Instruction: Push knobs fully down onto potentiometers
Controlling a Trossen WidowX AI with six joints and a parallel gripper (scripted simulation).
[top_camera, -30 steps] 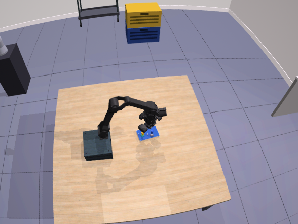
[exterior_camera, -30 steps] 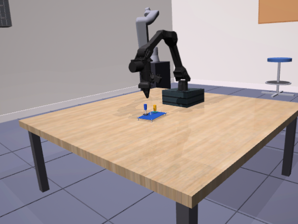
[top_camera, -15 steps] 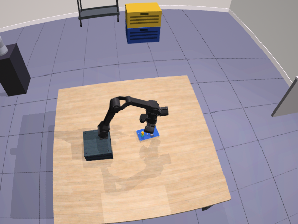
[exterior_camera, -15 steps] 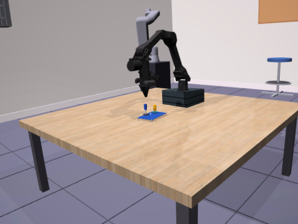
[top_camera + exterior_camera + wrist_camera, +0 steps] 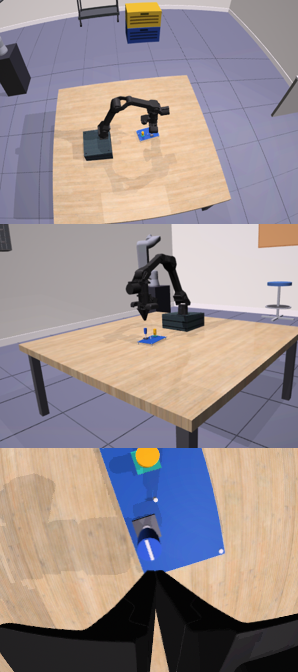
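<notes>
My gripper tip is 60 mm above the blue knob. The rest, counted from my gripper tip: orange knob (80 mm below, 70 mm behind, 10 mm to the left).
</notes>
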